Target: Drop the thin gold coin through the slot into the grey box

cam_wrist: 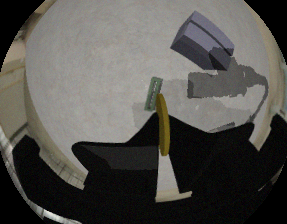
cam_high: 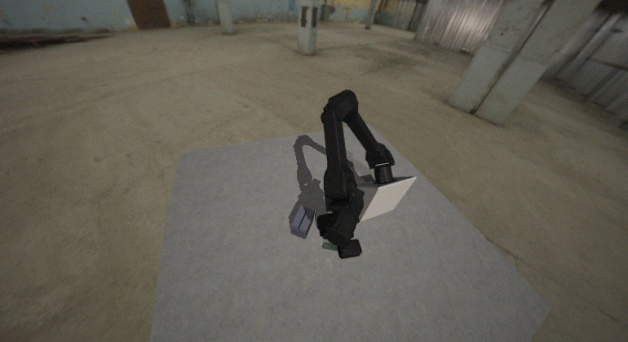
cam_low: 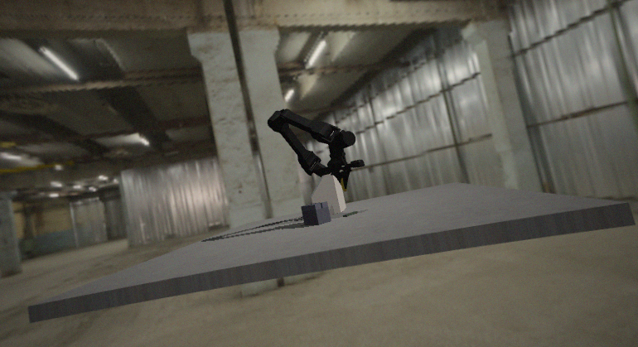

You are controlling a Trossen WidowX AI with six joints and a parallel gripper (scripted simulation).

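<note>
Right now my gripper tip is 20 mm below the gold coin.
</note>
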